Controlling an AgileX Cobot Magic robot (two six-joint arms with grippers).
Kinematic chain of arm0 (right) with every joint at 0, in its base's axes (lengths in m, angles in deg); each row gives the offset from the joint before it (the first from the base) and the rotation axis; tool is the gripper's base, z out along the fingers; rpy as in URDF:
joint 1: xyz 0 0 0.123 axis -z
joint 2: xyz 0 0 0 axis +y
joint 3: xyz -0.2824 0 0.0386 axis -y
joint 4: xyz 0.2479 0 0.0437 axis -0.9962 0 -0.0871
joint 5: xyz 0 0 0 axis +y
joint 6: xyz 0.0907 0 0.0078 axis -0.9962 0 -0.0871
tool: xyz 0 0 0 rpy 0 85 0
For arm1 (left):
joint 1: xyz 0 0 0.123 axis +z
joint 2: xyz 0 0 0 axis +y
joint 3: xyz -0.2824 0 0.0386 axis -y
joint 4: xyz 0.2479 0 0.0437 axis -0.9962 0 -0.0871
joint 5: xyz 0 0 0 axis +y
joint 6: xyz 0.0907 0 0.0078 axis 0.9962 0 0.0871
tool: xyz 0 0 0 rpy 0 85 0
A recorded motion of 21 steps. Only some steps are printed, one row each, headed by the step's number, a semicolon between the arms.
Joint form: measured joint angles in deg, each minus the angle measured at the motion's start. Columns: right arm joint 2, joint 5, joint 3, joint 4, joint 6, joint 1; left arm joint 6, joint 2, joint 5, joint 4, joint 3, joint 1.
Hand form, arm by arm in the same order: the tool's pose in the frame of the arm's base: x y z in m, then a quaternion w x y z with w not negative. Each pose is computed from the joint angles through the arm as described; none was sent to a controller.
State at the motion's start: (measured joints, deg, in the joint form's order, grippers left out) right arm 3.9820 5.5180 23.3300 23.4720 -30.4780 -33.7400; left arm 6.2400 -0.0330 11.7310 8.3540 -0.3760 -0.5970
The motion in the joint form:
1: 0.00 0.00 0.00 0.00 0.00 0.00; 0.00 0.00 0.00 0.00 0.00 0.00
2: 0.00 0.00 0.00 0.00 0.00 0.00; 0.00 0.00 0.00 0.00 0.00 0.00
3: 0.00 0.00 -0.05 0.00 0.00 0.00; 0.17 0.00 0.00 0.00 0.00 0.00
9: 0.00 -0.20 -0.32 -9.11 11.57 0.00; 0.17 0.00 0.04 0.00 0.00 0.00
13: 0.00 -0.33 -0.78 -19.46 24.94 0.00; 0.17 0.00 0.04 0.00 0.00 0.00
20: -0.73 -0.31 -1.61 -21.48 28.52 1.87; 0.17 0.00 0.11 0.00 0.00 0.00
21: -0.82 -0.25 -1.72 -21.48 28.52 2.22; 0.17 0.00 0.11 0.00 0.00 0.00
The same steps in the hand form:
1: 0.0238 0.0117 0.3344 0.76802 -0.11808 0.56661 0.27412; 0.0560 -0.0033 0.1925 0.66245 0.00100 0.74867 -0.02574
2: 0.0238 0.0117 0.3344 0.76802 -0.11808 0.56661 0.27412; 0.0560 -0.0033 0.1925 0.66245 0.00100 0.74867 -0.02574
3: 0.0239 0.0117 0.3341 0.76779 -0.11817 0.56696 0.27403; 0.0560 -0.0033 0.1925 0.66249 0.00212 0.74866 -0.02476
9: 0.0238 0.0134 0.3326 0.77051 -0.13722 0.56521 0.26083; 0.0560 -0.0033 0.1924 0.66223 0.00215 0.74889 -0.02479
13: 0.0240 0.0153 0.3301 0.77344 -0.15975 0.56278 0.24402; 0.0560 -0.0033 0.1924 0.66223 0.00215 0.74889 -0.02479
20: 0.0240 0.0145 0.3259 0.77953 -0.15976 0.56373 0.22142; 0.0560 -0.0033 0.1923 0.66177 0.00221 0.74929 -0.02484
21: 0.0240 0.0144 0.3253 0.77981 -0.15818 0.56476 0.21892; 0.0560 -0.0033 0.1923 0.66177 0.00221 0.74929 -0.02484

